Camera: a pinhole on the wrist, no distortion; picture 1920 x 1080 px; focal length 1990.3 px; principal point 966.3 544.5 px. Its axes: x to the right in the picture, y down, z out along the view. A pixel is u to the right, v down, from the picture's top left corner.
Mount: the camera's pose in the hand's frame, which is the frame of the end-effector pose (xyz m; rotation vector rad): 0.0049 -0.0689 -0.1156 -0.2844 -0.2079 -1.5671
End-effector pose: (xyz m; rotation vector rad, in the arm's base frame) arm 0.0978 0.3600 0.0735 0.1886 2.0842 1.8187
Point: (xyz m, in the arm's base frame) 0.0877 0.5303 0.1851
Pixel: 219.9 705.4
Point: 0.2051 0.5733 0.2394
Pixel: 283.6 123.2
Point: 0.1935 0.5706 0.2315
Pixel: 293.9 175.6
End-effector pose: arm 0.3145 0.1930 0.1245 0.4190 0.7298 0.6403
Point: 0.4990 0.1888 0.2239
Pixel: 1280.4 759.4
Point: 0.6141 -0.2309 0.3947
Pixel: outside the picture
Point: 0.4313 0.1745 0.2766
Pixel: 991.7 299.4
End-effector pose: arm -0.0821 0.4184 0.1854 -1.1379 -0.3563 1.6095
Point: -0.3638 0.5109 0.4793
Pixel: 1668.7 127.6
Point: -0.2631 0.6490 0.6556
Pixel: outside the picture
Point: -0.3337 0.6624 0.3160
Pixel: 1456.5 1039.2
